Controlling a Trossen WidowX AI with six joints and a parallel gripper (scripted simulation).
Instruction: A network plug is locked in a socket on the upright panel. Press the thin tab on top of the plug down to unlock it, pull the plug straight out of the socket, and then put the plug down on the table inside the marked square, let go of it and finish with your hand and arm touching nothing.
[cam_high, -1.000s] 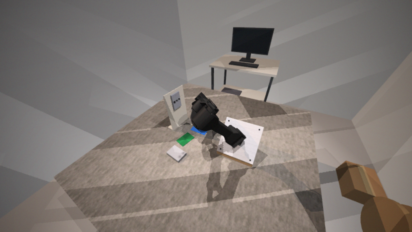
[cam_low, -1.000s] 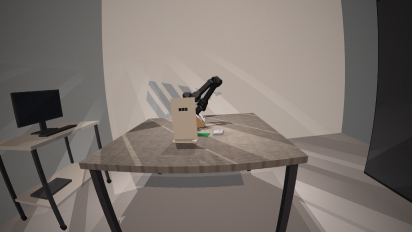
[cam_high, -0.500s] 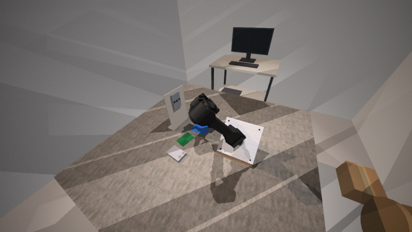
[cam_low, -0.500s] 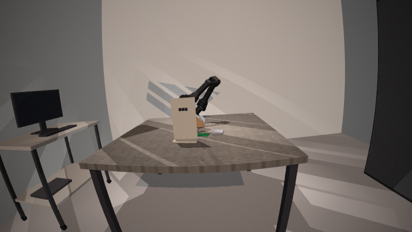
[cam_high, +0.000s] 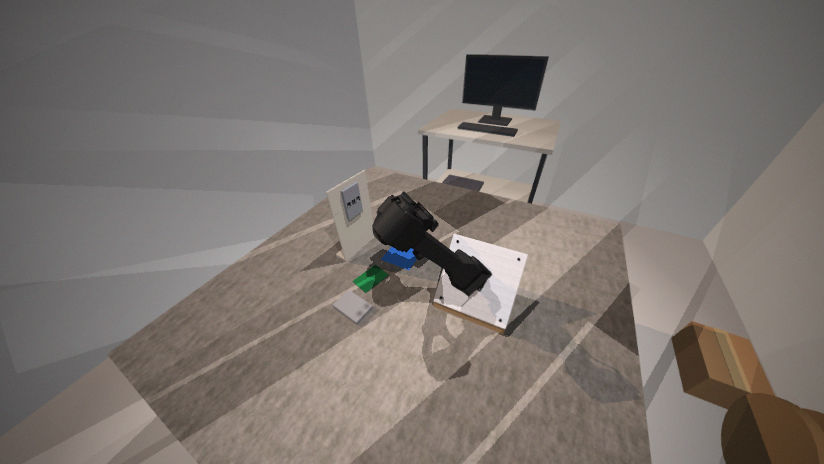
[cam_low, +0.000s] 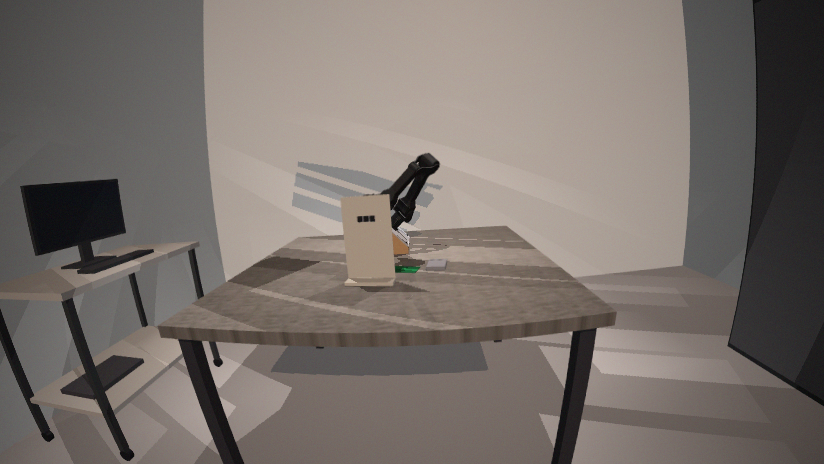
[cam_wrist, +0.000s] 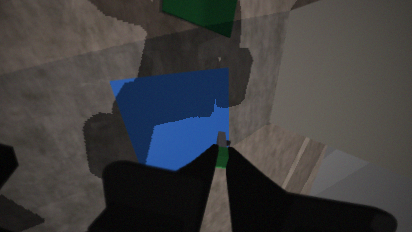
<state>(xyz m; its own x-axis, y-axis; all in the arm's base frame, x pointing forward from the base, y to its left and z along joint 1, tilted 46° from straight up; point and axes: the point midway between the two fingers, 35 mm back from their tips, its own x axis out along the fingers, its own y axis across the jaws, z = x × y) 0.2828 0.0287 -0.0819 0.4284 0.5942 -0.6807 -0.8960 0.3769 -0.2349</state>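
My gripper tip is now 10 mm past the blue square and 60 mm above it. Round my gripper tip: green network plug right at my gripper tip; beige panel 150 mm ahead, 70 mm to the left, 80 mm above; grey block 20 mm behind, 280 mm to the left, 50 mm below.
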